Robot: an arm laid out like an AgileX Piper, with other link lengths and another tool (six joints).
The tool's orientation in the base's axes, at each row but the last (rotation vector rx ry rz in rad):
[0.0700, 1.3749, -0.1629]
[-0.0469, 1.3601, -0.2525]
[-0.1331, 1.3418, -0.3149]
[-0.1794, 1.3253, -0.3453]
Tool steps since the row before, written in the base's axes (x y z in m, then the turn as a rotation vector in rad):
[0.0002, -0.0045, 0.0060, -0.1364, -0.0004, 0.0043]
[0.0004, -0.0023, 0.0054, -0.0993, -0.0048, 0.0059]
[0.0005, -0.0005, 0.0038, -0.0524, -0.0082, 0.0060]
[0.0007, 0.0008, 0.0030, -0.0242, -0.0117, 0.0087]
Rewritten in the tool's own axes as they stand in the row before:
[-0.0055, -0.0047, 0.0020, -0.0295, -0.0219, -0.1314]
[-0.0046, -0.0031, 0.0018, -0.0232, -0.0208, -0.0946]
[-0.0033, -0.0014, 0.0014, -0.0132, -0.0172, -0.0488]
[-0.0029, -0.0001, 0.0013, -0.0088, -0.0172, -0.0206]

